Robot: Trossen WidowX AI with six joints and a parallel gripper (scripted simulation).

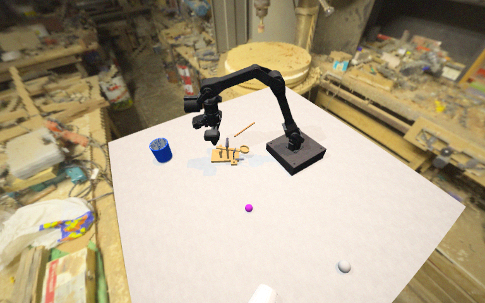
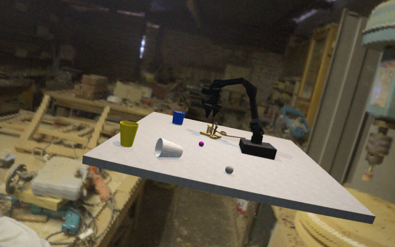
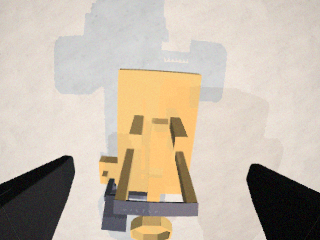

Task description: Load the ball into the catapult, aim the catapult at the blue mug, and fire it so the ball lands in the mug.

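Now: gripper tip 80 mm short of the magenta ball, 320 mm to the right of it and 120 mm above it. Also, from my gripper tip: blue mug: 220 mm ahead, 190 mm to the right, 100 mm below; thin orange stick: 240 mm behind, 80 mm to the right, 130 mm below; wooden catapult: 50 mm behind, 60 mm to the left, 80 mm below.
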